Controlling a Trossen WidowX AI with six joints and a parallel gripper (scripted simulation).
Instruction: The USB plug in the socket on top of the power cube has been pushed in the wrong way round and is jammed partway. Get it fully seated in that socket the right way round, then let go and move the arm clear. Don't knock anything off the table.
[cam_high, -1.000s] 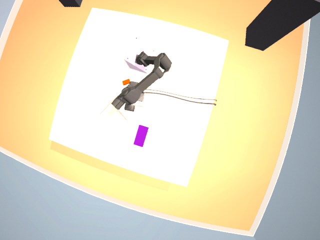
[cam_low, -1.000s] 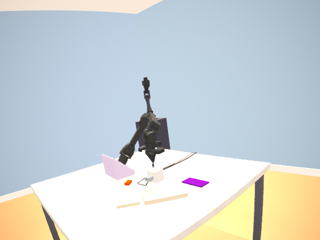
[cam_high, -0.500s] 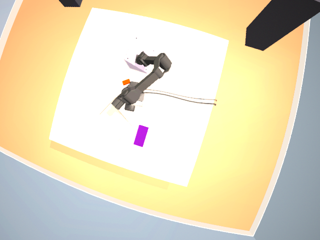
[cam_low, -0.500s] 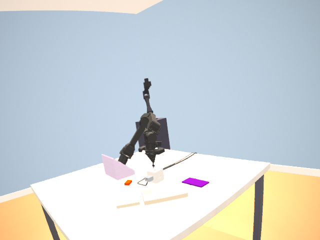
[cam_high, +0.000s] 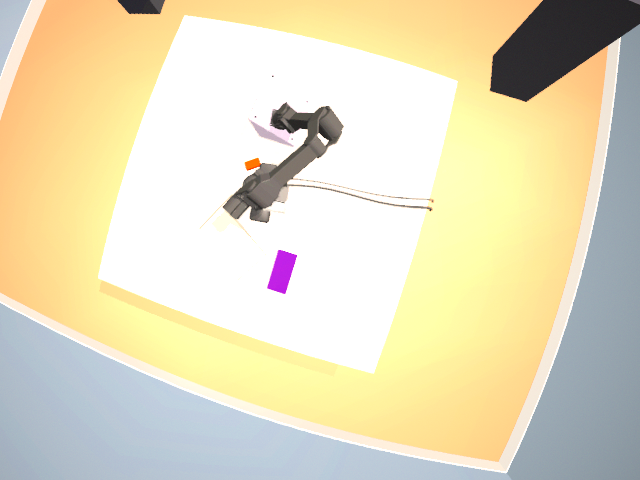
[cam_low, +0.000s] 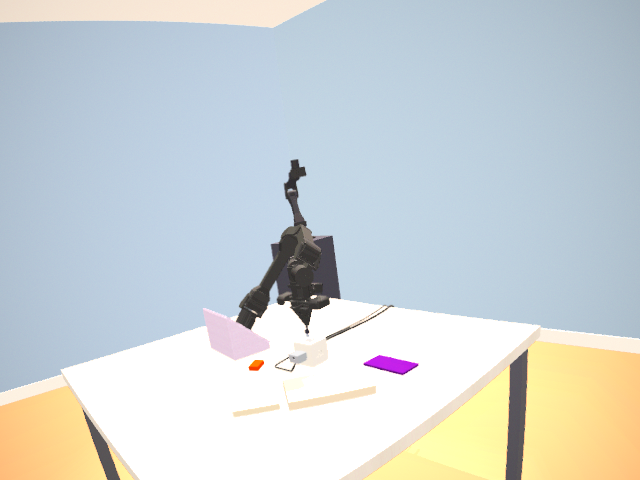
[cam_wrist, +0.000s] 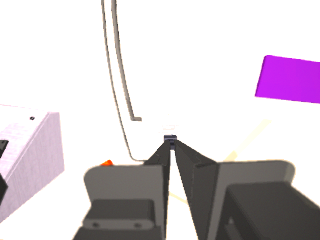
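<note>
The dark USB plug lies 20 mm below my gripper tip. Also, from my gripper tip: orange block: 130 mm behind, 130 mm to the right, 120 mm below; purple card: 270 mm ahead, 70 mm to the left, 120 mm below.
</note>
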